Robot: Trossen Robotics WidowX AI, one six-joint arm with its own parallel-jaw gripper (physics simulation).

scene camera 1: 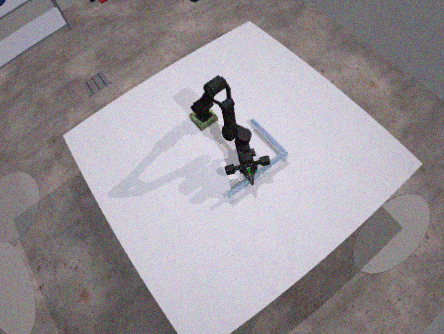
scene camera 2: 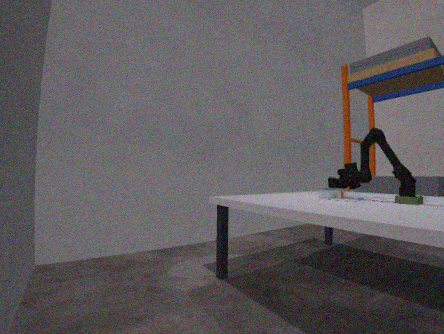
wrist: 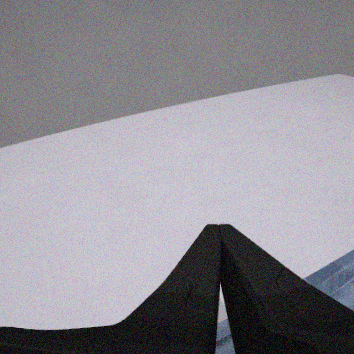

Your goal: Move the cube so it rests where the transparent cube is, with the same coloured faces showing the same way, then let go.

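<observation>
My gripper (scene camera 1: 252, 183) (wrist: 217, 234) is shut, its two black fingertips touching with nothing between them. In scene camera 2 it hangs low above the table. Small green patches of the cube (scene camera 1: 248, 171) show beneath and behind the fingers in scene camera 1; the rest is hidden by the gripper. In scene camera 2 a small orange patch, seemingly the cube (scene camera 2: 342, 194), shows on the table just under the gripper. The cube does not show in the wrist view. I cannot make out the transparent cube clearly in any view.
A see-through blue L-shaped barrier (scene camera 1: 270, 137) (wrist: 336, 274) stands on the white table (scene camera 1: 320, 215) (scene camera 2: 280, 205) (wrist: 150, 185), one leg passing under the gripper. The arm's green base (scene camera 1: 203, 120) (scene camera 2: 408, 200) is behind. An orange and blue shelf rack (scene camera 2: 345, 115) stands beyond the table.
</observation>
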